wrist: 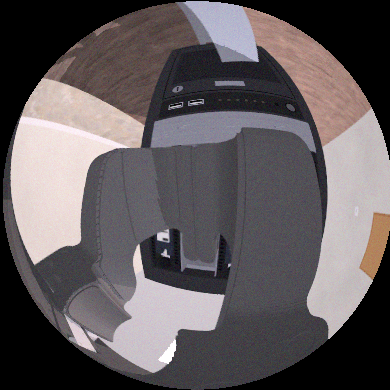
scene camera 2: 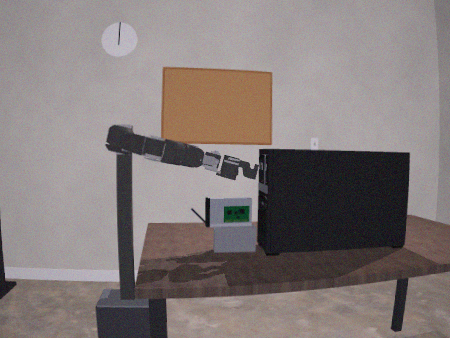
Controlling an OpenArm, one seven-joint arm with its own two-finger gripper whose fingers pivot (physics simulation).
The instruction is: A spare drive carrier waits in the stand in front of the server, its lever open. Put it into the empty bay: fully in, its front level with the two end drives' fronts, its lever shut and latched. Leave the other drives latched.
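The spare drive carrier [scene camera 2: 216, 212] [wrist: 235, 30], pale grey with a green board, stands on the grey stand [scene camera 2: 234, 240]. Its dark lever [scene camera 2: 198, 216] sticks out open, away from the server [scene camera 2: 335, 200] [wrist: 270, 70]. My gripper [scene camera 2: 256, 171] [wrist: 203, 204] is shut and empty, raised above the carrier with its fingertips at the server's upper front. In the wrist view the tips overlap a bay with pale side walls; the fingers hide most of the bays. A latched-looking drive [wrist: 164, 244] shows left of the tips, and a sliver of another right of them.
The server stands on the wooden table [scene camera 2: 175, 285], right behind the stand. Its front has a grey strip [wrist: 200, 127] below the bays and a panel with USB ports [wrist: 196, 102]. The arm [scene camera 2: 182, 152] reaches over the carrier from its post [scene camera 2: 125, 225].
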